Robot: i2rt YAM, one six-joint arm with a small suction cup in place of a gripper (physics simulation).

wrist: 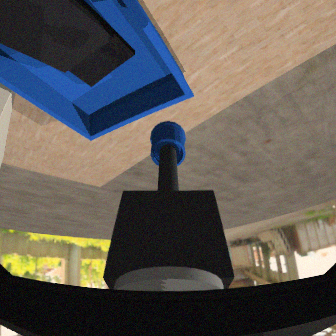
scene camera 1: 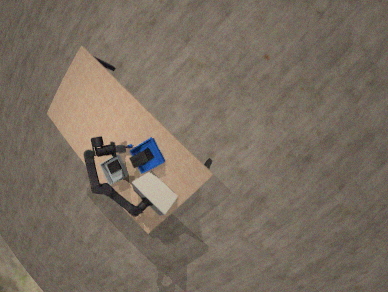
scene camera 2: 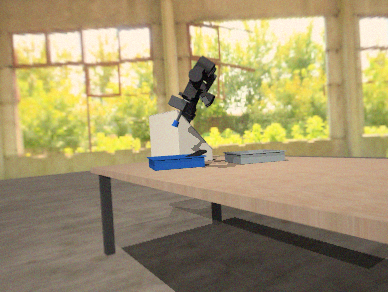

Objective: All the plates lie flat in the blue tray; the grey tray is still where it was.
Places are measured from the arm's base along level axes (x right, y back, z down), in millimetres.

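Pixels of known places: hand, its tool point: (wrist: 167, 136) (scene camera 1: 131, 145) (scene camera 2: 174, 126); arm's base, origin of its link: (scene camera 1: 147, 201) (scene camera 2: 176, 128).
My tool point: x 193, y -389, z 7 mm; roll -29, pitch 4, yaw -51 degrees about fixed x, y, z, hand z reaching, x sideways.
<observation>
Ahead of a thing's pixels: the offset from my tool point to its top centre. "*": to the spot under its first point. Level surfaces: height alone.
The blue tray @(dz +140, dx -40, dy +101 mm) (scene camera 1: 158, 151) (scene camera 2: 176, 163) (wrist: 127, 80) stands on the table. Two dark plates are in it: one @(dz +176, dx -72, dy +89 mm) (scene camera 1: 148, 154) lies towards its middle, the other (scene camera 1: 138, 161) (scene camera 2: 200, 153) overlaps it, leans tilted on the tray's side and sticks up above the rim. In the wrist view the dark plates @(* dz +148, dx -95, dy +78 mm) (wrist: 60, 37) are partly cut off. The grey tray @(dz +140, dx -418, dy -27 mm) (scene camera 1: 106, 173) (scene camera 2: 255, 157) stands beside it with a dark plate @(dz +165, dx -403, dy -49 mm) (scene camera 1: 115, 166) inside. My gripper, a blue suction cup (scene camera 1: 130, 146) (scene camera 2: 175, 123) (wrist: 168, 132), is open and bare, high above the table near the blue tray's corner.
A pale block (scene camera 1: 155, 193) (scene camera 2: 164, 134) with a sloping side stands close to both trays, by the arm's base. The arm (scene camera 1: 93, 171) bends around the grey tray's outer side. The table @(dz +190 mm) (scene camera 1: 100, 100) (scene camera 2: 310, 180) ends not far beyond the blue tray.
</observation>
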